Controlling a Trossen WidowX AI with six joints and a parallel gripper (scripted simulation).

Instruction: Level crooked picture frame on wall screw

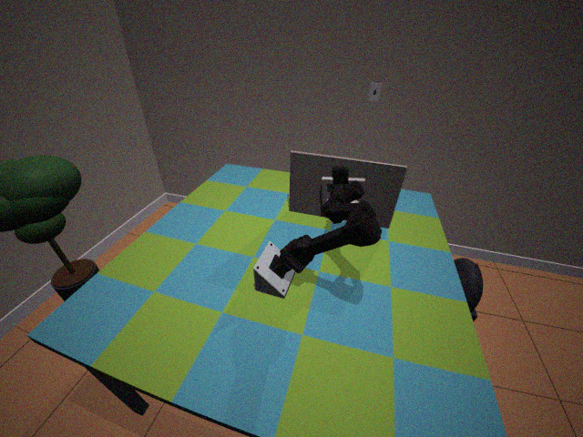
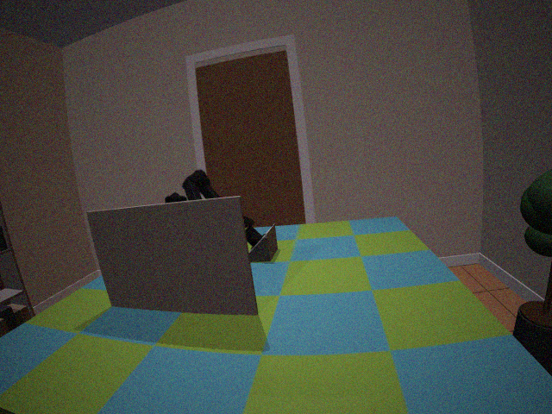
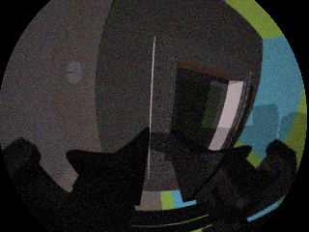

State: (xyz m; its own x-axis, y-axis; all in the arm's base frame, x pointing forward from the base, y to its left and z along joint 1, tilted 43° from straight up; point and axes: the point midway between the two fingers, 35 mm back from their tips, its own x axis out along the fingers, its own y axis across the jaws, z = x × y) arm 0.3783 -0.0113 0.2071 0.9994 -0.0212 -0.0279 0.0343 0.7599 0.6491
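Now: the picture frame 50 mm below my gripper tip and 10 mm to the right of it.
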